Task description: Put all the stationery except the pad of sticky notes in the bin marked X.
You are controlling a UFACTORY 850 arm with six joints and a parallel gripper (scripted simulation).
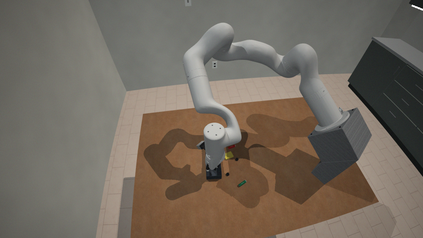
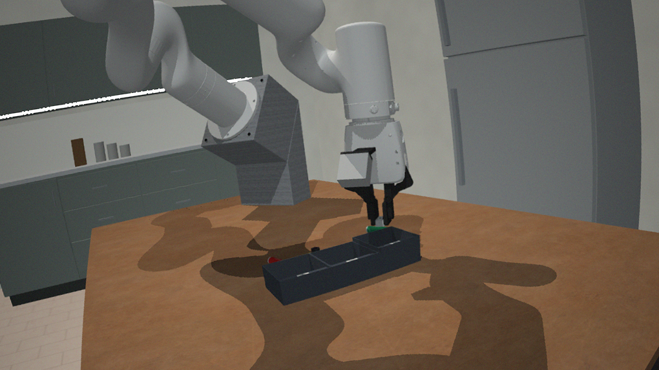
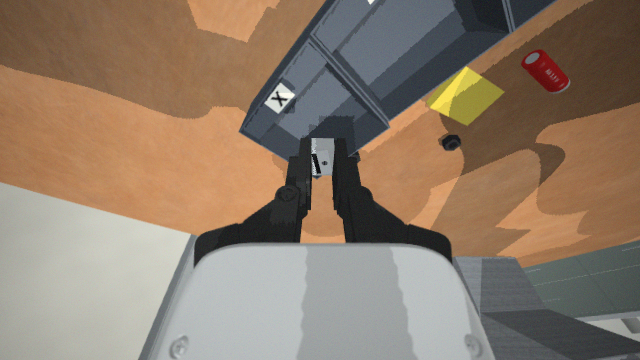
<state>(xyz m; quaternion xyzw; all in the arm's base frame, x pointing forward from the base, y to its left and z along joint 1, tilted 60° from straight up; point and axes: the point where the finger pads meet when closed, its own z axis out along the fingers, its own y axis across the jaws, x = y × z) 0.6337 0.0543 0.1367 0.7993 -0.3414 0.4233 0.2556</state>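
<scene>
The dark bin row lies 8 cm to the right of my hand, 7 cm below it and 1 cm behind it. The rest, counted from my hand: pencil sharpener: 1 cm below; sticky notes: 11 cm behind, 8 cm below, 7 cm to the right; green cylinder: 12 cm behind, 11 cm to the left, 8 cm below.
</scene>
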